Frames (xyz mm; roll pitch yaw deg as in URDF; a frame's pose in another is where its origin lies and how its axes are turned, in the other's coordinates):
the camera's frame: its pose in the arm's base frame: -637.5 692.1 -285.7 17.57 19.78 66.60
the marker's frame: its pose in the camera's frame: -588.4 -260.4 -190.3 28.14 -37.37 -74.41
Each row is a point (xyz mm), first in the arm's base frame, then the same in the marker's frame.
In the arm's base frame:
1: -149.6 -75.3 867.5
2: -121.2 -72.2 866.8
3: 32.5 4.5 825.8
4: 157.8 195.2 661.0
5: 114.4 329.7 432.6
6: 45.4 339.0 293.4
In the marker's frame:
1: 860.1 171.4 1000.3
2: 887.1 174.6 991.5
3: 1019.5 242.3 896.3
4: 1084.9 393.6 668.1
5: 975.5 473.8 436.4
6: 872.8 451.3 321.6

